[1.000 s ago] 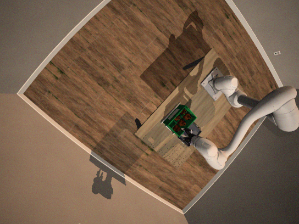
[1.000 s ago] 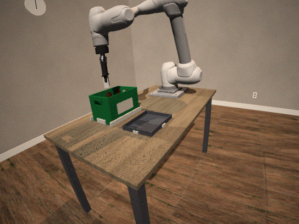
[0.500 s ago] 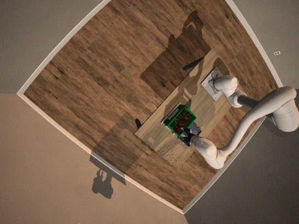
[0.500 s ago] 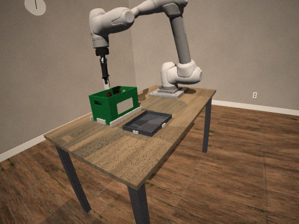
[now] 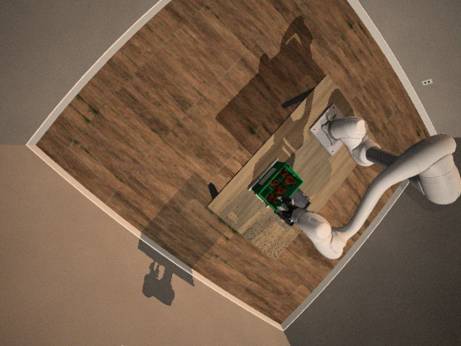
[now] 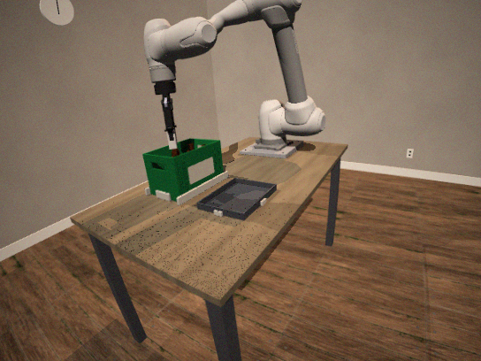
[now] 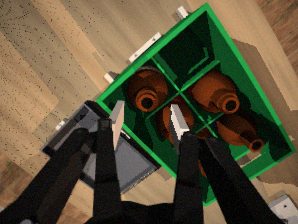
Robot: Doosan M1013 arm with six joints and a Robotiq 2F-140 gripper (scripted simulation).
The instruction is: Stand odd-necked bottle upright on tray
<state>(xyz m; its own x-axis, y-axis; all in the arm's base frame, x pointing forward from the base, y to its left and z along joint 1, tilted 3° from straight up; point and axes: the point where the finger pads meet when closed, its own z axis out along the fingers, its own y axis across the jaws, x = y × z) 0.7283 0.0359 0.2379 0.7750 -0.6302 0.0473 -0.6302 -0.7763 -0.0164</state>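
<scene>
Now: hand 150 mm above the green crate, 80 mm past it and 50 mm to the left of it. Also, from my hand: dark grey tray (220 mm to the left, 220 mm below, 90 mm behind).
</scene>
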